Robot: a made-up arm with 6 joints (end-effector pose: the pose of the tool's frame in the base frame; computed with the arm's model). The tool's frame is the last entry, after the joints.
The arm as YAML. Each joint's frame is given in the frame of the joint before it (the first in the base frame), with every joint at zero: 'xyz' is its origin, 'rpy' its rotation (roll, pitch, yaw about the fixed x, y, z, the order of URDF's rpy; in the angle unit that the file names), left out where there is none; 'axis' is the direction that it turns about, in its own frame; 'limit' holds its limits. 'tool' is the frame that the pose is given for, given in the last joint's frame.
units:
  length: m
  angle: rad
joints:
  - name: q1
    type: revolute
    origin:
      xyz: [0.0, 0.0, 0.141]
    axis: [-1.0, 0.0, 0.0]
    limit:
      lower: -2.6
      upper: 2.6
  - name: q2
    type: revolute
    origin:
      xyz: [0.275, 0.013, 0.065]
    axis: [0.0, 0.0, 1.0]
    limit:
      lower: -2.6
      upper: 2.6
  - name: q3
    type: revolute
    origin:
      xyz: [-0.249, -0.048, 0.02]
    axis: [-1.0, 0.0, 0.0]
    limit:
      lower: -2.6
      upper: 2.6
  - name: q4
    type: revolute
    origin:
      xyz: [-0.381, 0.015, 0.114]
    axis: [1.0, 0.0, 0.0]
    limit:
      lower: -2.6
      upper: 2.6
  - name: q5
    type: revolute
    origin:
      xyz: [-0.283, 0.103, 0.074]
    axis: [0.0, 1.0, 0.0]
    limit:
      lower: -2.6
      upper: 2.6
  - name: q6
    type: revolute
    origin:
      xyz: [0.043, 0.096, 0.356]
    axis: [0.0, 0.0, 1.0]
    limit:
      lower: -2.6
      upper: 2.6
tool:
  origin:
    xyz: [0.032, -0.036, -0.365]
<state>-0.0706 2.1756 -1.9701 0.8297 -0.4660 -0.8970</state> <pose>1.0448 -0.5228 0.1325 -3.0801 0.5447 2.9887</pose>
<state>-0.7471 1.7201 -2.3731 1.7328 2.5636 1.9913</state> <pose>0.6544 -0.5239 -0.6346 0.5536 0.3895 1.2605</pose>
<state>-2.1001 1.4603 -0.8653 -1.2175 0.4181 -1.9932</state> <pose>0.1028 0.3045 -0.7153 1.6418 0.6882 -0.2272</pose>
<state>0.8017 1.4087 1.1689 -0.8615 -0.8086 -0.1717</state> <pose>0.0399 -0.6257 0.6755 -1.2550 0.7460 2.5160</pose>
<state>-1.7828 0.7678 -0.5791 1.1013 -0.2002 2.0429</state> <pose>-0.1981 -0.2609 -0.6552 -2.7357 0.5193 -1.9426</pose>
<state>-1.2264 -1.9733 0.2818 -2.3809 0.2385 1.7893</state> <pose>0.4308 0.2570 0.9689 2.3449 -0.3320 2.3935</pose>
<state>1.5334 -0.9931 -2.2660 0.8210 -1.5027 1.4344</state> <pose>-0.5332 -0.0992 -0.4216 3.1112 -0.5807 -3.0193</pose>
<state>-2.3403 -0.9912 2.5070 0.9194 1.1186 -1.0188</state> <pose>-0.1817 -0.4349 0.8332 -2.6987 1.1567 -2.2640</pose>
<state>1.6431 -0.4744 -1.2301 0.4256 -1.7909 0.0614</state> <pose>-0.6883 0.2770 -0.0329 -3.0729 -0.8757 3.0883</pose>
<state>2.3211 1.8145 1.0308 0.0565 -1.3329 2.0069</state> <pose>0.1951 0.6325 0.8140 0.1259 -0.8775 -1.7925</pose>
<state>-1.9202 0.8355 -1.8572 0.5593 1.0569 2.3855</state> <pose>-0.0558 0.1127 -0.7758 0.3233 0.9811 0.6202</pose>
